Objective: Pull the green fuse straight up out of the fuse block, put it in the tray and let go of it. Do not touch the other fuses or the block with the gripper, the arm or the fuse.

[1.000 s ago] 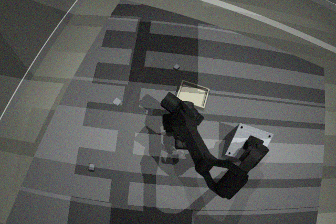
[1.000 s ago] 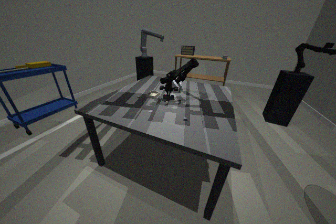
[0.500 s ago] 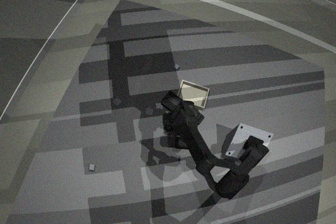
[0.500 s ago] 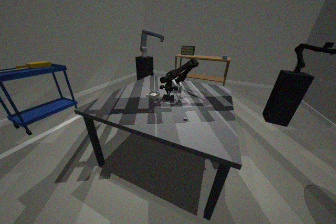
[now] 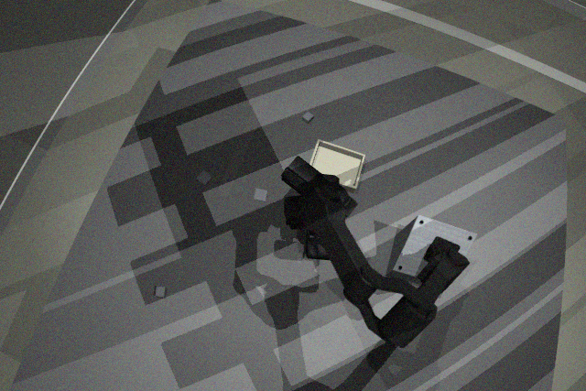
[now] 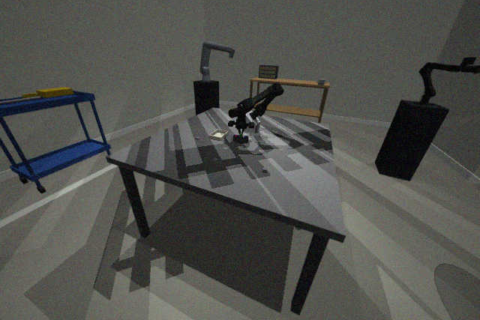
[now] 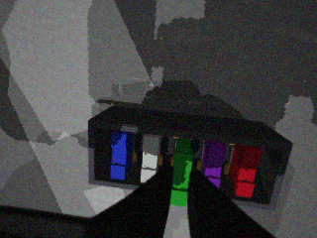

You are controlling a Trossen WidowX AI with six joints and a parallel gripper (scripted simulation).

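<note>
Now: the cream tray 1 cm ahead of my gripper tip, 18 cm to the right of it and 5 cm below it. Round my gripper tip: green fuse: 1 cm below.
</note>
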